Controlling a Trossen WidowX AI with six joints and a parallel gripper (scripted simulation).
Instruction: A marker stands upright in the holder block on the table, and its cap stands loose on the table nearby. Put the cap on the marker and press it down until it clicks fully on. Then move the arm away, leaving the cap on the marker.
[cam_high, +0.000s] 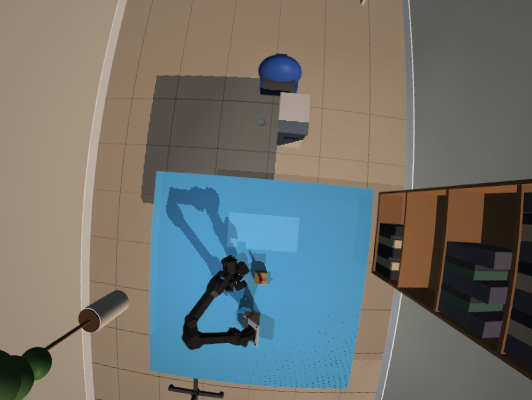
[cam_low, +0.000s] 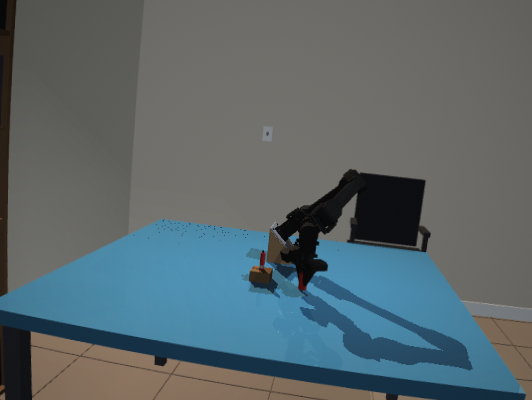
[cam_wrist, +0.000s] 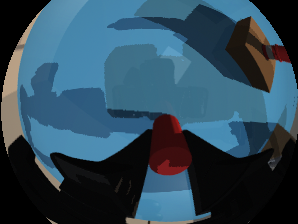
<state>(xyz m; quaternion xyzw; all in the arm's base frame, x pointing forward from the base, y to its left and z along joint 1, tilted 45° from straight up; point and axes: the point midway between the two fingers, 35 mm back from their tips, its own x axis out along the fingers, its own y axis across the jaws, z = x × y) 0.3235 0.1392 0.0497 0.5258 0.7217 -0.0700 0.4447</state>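
The wooden holder block is 4 cm behind my gripper tip and 14 cm to the right of it. The rest, counted from my gripper tip: red cap 1 cm above.
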